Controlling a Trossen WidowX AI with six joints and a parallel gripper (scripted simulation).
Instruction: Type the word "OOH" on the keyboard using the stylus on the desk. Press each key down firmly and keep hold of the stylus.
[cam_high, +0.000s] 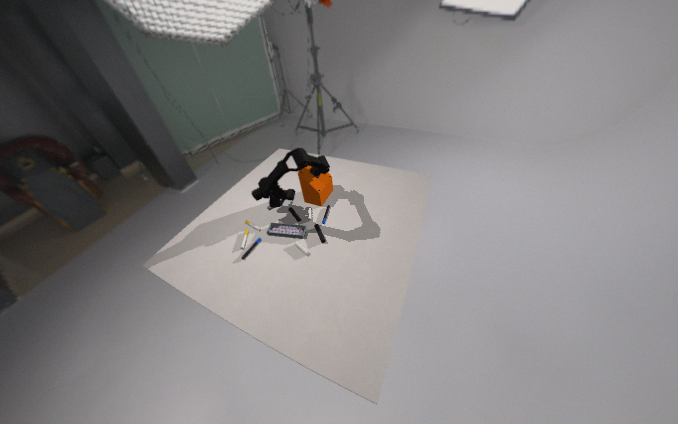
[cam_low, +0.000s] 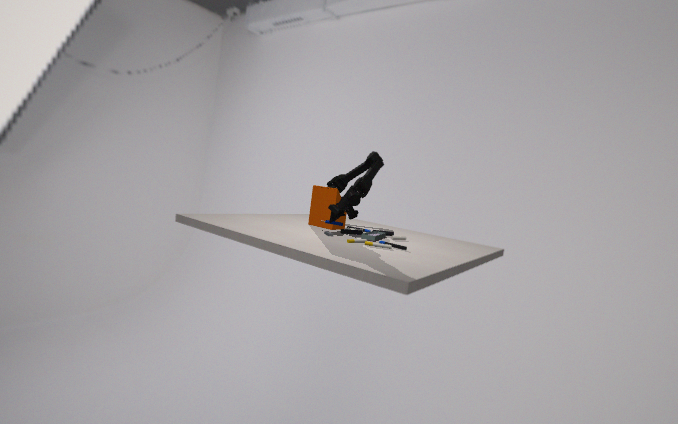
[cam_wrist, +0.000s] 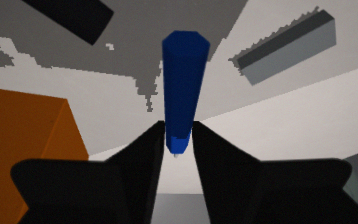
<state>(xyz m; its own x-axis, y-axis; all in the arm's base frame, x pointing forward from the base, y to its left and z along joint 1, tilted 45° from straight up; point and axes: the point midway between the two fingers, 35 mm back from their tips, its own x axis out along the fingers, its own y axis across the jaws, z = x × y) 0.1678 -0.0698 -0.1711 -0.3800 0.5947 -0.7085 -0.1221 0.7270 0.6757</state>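
The stylus is 20 mm behind my gripper tip. Round my gripper tip: grey block (80 mm to the right, 50 mm below, 40 mm ahead).
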